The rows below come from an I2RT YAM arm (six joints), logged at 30 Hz.
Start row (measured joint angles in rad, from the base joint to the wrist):
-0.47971 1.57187 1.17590 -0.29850 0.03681 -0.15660
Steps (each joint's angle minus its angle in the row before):
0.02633 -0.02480 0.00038 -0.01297 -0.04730 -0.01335
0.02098 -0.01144 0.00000 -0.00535 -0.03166 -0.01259
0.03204 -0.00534 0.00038 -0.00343 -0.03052 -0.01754
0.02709 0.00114 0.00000 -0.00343 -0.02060 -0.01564
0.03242 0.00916 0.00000 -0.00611 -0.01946 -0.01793
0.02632 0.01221 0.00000 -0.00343 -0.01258 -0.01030
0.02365 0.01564 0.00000 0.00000 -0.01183 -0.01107
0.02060 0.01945 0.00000 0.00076 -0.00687 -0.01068
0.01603 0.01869 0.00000 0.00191 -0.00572 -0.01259
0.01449 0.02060 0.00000 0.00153 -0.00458 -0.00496
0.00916 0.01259 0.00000 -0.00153 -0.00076 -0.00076
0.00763 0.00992 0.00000 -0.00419 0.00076 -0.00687
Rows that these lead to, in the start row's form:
-0.45338 1.54707 1.17628 -0.31147 -0.01049 -0.16995
-0.43240 1.53563 1.17628 -0.31682 -0.04215 -0.18254
-0.40036 1.53029 1.17666 -0.32025 -0.07267 -0.20008
-0.37327 1.53143 1.17666 -0.32368 -0.09327 -0.21572
-0.34085 1.54059 1.17666 -0.32979 -0.11273 -0.23365
-0.31453 1.55280 1.17666 -0.33322 -0.12531 -0.24395
-0.29088 1.56844 1.17666 -0.33322 -0.13714 -0.25502
-0.27028 1.58789 1.17666 -0.33246 -0.14401 -0.26570
-0.25425 1.60658 1.17666 -0.33055 -0.14973 -0.27829
-0.23976 1.62718 1.17666 -0.32902 -0.15431 -0.28325
-0.23060 1.63977 1.17666 -0.33055 -0.15507 -0.28401
-0.22297 1.64969 1.17666 -0.33474 -0.15431 -0.29088

